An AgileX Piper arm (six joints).
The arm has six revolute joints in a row. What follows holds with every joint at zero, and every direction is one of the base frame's.
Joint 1 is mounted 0.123 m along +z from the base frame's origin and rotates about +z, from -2.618 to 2.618 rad.
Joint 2 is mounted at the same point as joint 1 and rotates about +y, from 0 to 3.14 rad.
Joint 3 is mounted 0.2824 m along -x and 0.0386 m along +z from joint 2 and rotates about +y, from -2.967 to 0 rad.
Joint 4 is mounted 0.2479 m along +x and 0.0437 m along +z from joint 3 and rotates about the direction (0.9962, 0, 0.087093), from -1.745 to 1.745 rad.
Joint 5 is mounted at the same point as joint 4 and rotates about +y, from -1.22 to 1.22 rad.
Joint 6 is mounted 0.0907 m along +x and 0.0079 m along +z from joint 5 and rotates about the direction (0.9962, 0, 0.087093), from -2.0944 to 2.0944 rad.
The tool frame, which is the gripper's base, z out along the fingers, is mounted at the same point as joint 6; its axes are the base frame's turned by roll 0, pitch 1.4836 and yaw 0 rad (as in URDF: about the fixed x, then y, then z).
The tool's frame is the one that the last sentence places.
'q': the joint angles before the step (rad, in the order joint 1, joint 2, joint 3, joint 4, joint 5, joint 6). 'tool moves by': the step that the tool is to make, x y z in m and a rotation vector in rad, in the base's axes. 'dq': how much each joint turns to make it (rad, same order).
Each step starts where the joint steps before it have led.
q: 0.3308, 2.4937, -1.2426, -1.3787, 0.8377, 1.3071
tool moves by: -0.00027, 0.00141, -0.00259, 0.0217, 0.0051, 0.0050
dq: 0.0000, 0.0031, 0.0000, 0.0032, -0.0230, 0.0013
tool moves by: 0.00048, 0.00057, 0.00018, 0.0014, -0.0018, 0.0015
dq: 0.0009, 0.0001, -0.0019, -0.0005, -0.0010, 0.0002
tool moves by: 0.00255, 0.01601, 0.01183, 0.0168, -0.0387, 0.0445
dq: 0.0362, -0.0308, 0.0000, -0.0161, -0.0077, 0.0139
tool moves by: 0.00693, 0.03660, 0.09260, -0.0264, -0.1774, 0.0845
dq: 0.0923, -0.2214, 0.0001, 0.0030, 0.0965, -0.0702
